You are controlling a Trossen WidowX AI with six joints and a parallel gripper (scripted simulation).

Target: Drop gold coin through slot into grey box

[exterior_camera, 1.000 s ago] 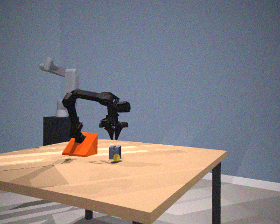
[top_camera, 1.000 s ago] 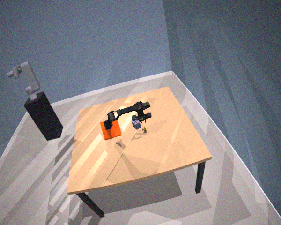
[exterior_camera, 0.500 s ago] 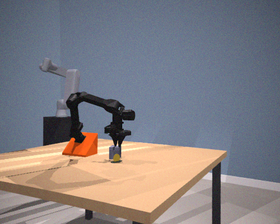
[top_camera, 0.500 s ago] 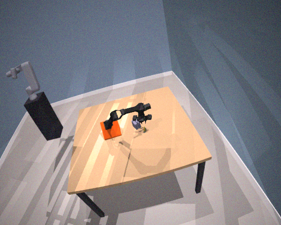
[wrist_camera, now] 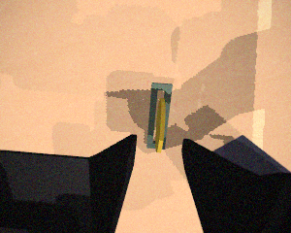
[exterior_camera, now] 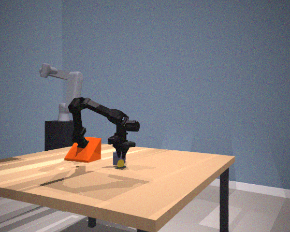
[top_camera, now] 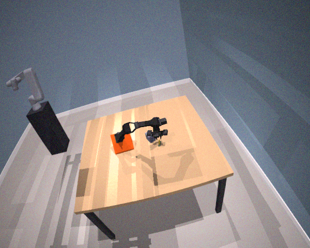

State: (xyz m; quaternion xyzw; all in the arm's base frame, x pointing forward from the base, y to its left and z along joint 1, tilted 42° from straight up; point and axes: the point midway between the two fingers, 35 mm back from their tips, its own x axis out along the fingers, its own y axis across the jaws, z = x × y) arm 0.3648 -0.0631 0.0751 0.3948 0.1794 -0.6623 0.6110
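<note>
The gold coin lies 30 mm below my gripper tip.
</note>
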